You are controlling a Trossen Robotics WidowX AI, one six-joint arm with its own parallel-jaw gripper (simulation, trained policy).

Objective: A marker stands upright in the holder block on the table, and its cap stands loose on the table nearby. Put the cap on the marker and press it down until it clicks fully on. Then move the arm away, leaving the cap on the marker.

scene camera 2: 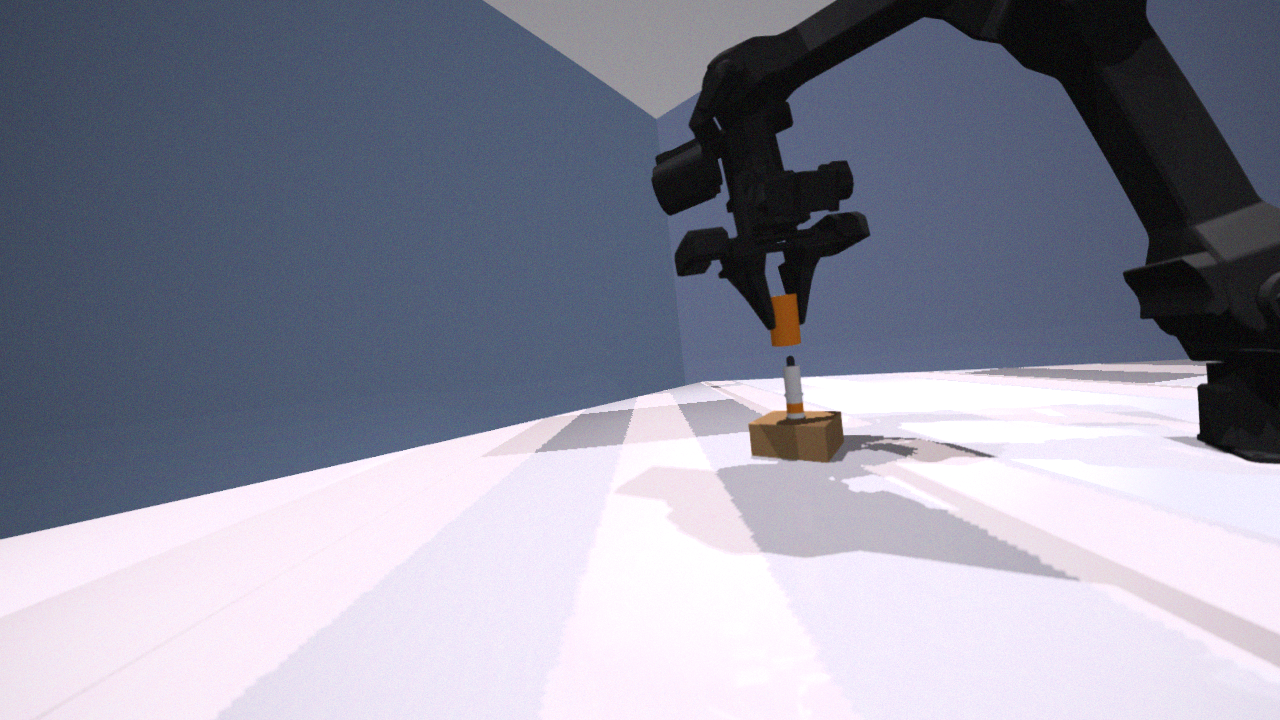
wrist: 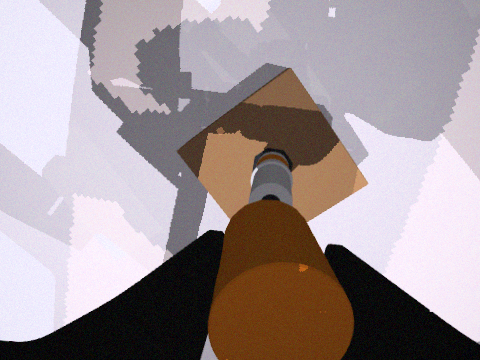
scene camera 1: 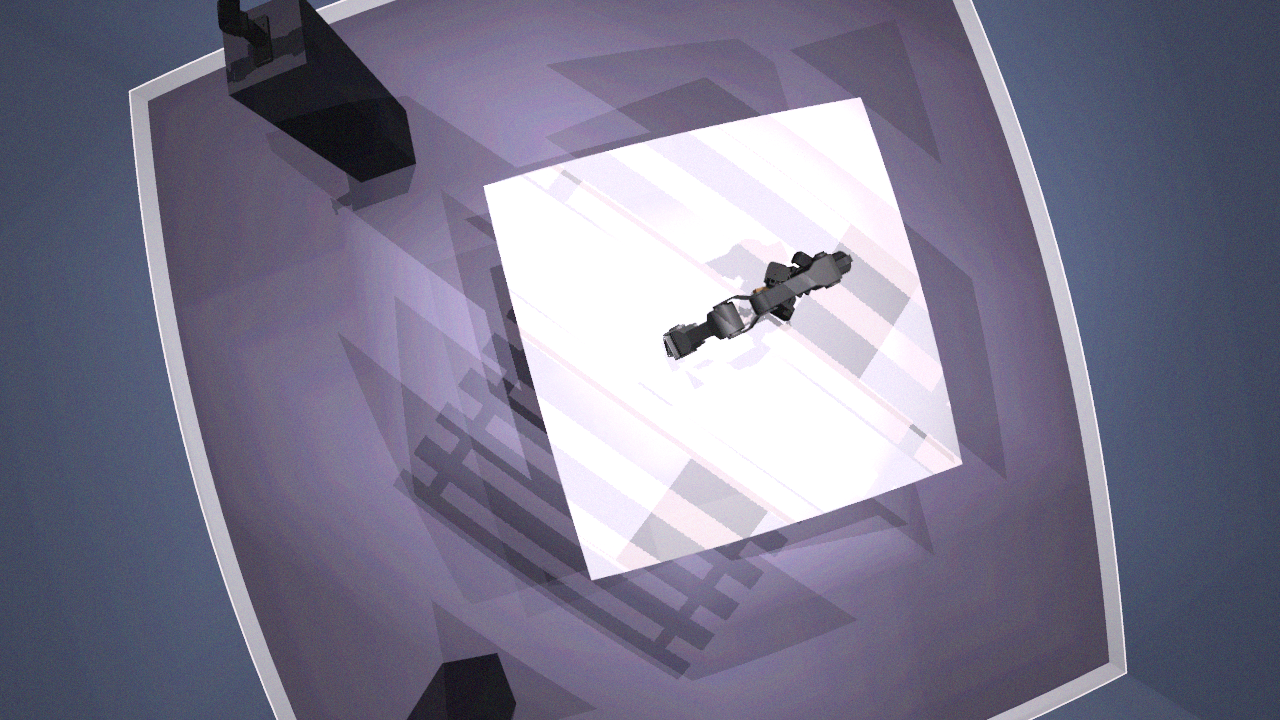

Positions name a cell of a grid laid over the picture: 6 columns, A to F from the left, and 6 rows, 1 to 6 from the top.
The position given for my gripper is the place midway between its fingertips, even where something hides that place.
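Labels:
I can see an orange cap in the wrist view (D5), and the cap is visible to me in scene camera 2 (D3) too. As for my own gripper, I find it in scene camera 1 (D3), in scene camera 2 (D3) and in the wrist view (D5).

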